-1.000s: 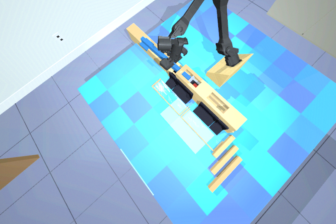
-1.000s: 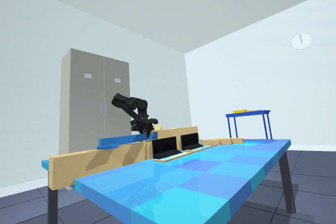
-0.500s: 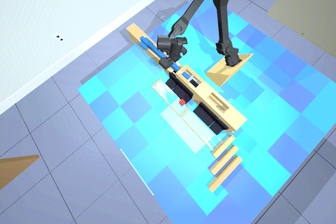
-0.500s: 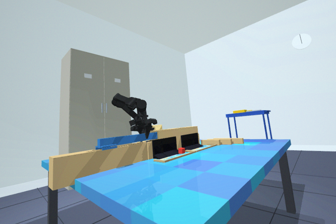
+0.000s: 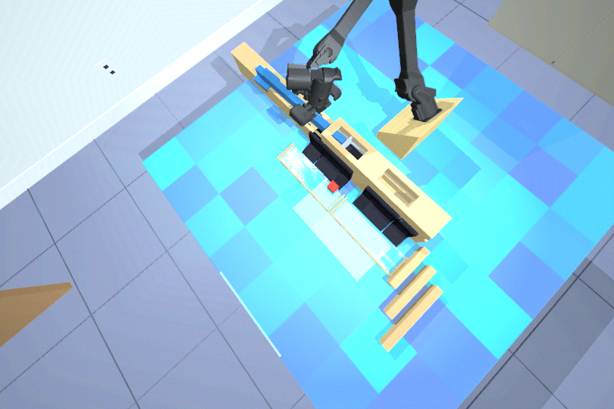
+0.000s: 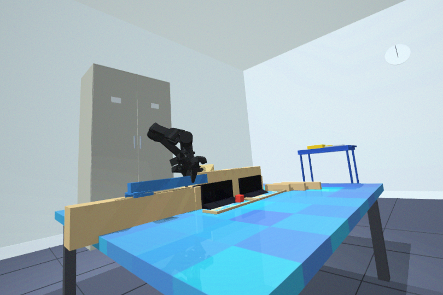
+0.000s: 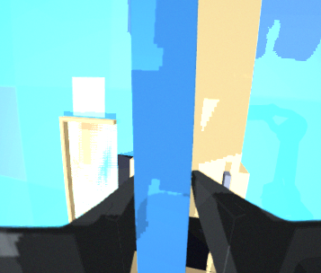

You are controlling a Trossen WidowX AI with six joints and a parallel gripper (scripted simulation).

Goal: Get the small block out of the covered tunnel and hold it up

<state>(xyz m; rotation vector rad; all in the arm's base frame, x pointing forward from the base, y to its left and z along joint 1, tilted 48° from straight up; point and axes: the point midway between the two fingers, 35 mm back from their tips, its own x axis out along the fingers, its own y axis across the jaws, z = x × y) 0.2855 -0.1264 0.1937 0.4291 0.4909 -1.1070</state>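
Right now the tan tunnel is 60 mm to the left of my gripper tip, 40 mm below it and 10 mm ahead of it. Also, from my gripper tip: small red block (230 mm to the left, 90 mm below, 70 mm ahead).
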